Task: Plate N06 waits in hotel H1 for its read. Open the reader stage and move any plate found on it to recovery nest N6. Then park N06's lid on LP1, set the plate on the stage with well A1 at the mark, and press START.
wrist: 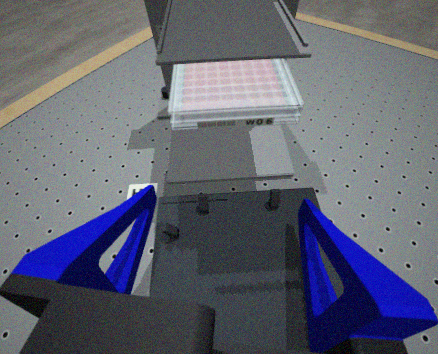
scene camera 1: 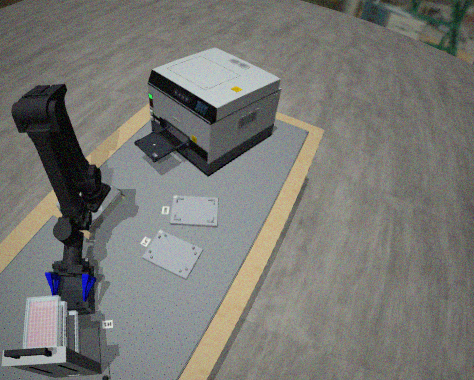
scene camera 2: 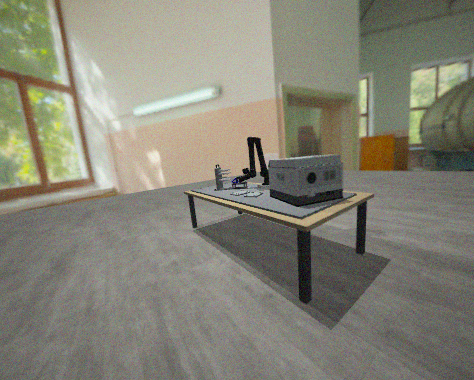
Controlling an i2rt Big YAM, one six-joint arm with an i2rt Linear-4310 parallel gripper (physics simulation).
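Frame: origin at the arm's base, x ahead, y left, z up, level; centimetres.
Seen in the pictures: gripper, fingertip midpoint: [wrist: 226,198] [scene camera 1: 69,300] [scene camera 2: 233,181]; arm's base, link origin: [scene camera 1: 94,196] [scene camera 2: 268,184].
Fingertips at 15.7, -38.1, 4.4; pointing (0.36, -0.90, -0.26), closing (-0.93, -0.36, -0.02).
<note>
Pixels of each thing's top centre, then the offset from my fingertips to it, as dx, dy, dz.
- clear-lidded plate with pink wells, top centre: [wrist: 228,54] +4.6, -9.7, +3.6
- H1 tag, top centre: [wrist: 142,193] [scene camera 1: 107,324] +10.5, -0.3, -8.2
- reader, top centre: [scene camera 1: 215,72] [scene camera 2: 301,157] +11.3, +91.8, +23.0
- dark platform with small pegs, top centre: [wrist: 253,312] [scene camera 1: 68,281] [scene camera 2: 239,181] -4.0, +5.1, -0.6
- pink plate, top centre: [scene camera 1: 40,322] +4.6, -9.7, +15.0
My gripper [scene camera 1: 70,296] [wrist: 226,198] is open and empty, low in front of the plate hotel [scene camera 1: 84,356] [wrist: 232,32]. A clear-lidded plate with pink wells [wrist: 230,87], its label reading like W06, lies under a hotel shelf, beyond the fingertips and centred between them. Its lid is on. The H1 tag [scene camera 1: 107,324] stands beside the hotel; the finger partly covers it in the wrist view. The reader [scene camera 1: 215,102] [scene camera 2: 307,181] has its dark stage [scene camera 1: 165,142] out, with no plate visible on it. The START button cannot be made out.
A dark platform with small pegs [wrist: 240,240] lies below and between the fingers. Two pale flat nests [scene camera 1: 195,211] [scene camera 1: 172,254] lie mid-table, their tags hard to read. Another pink plate [scene camera 1: 44,322] sits at the hotel's top. A pale panel [scene camera 1: 109,206] is partly behind the arm.
</note>
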